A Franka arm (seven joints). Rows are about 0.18 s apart.
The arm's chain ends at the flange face. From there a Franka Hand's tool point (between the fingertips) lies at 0.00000 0.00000 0.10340 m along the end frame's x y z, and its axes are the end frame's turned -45 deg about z.
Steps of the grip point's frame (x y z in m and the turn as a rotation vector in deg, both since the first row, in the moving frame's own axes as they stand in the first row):
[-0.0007, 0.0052, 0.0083, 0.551, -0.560, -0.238]
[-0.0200, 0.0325, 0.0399, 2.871, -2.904, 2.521]
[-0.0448, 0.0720, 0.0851, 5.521, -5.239, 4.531]
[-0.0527, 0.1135, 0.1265, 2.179, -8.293, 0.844]
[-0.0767, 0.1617, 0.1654, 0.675, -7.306, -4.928]
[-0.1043, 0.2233, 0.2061, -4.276, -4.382, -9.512]
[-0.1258, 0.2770, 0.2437, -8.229, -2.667, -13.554]
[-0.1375, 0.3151, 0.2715, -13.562, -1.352, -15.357]
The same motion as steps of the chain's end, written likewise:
[0.0046, 0.0042, 0.0083, -0.006, -0.786, -0.238]
[0.0162, 0.0372, 0.0402, -0.023, -4.084, 2.521]
[0.0329, 0.0835, 0.0860, 0.199, -7.608, 4.531]
[0.0564, 0.1098, 0.1277, -4.323, -7.405, 0.844]
[0.0699, 0.1597, 0.1662, -4.689, -5.643, -4.928]
[0.0834, 0.2207, 0.2067, -6.122, -0.075, -9.512]
[0.0983, 0.2719, 0.2449, -7.705, 3.933, -13.554]
[0.1078, 0.3035, 0.2744, -10.546, 8.634, -15.357]

